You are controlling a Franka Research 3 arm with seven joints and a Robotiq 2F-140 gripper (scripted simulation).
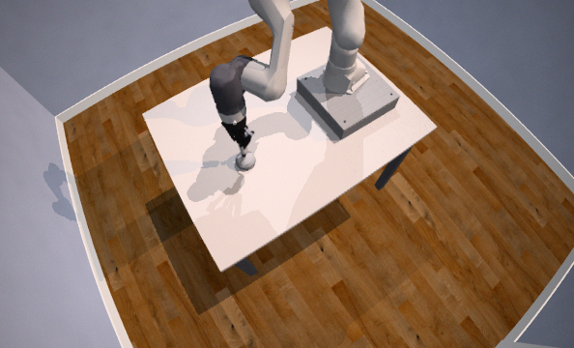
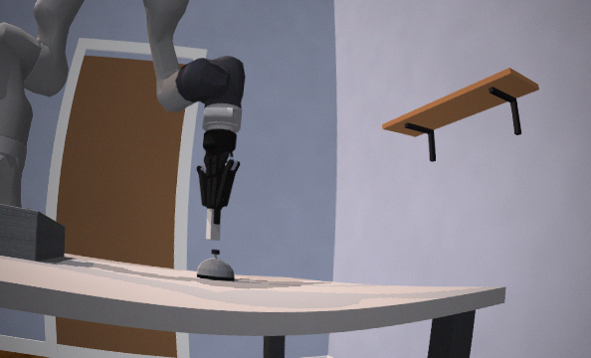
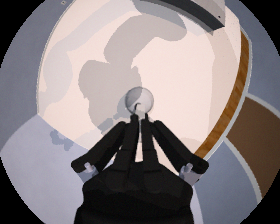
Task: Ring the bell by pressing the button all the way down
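Now: the dark button 60 mm below my hand and 10 mm to the right of it. The rest, counted from my hand: bell 80 mm below, 10 mm to the right.
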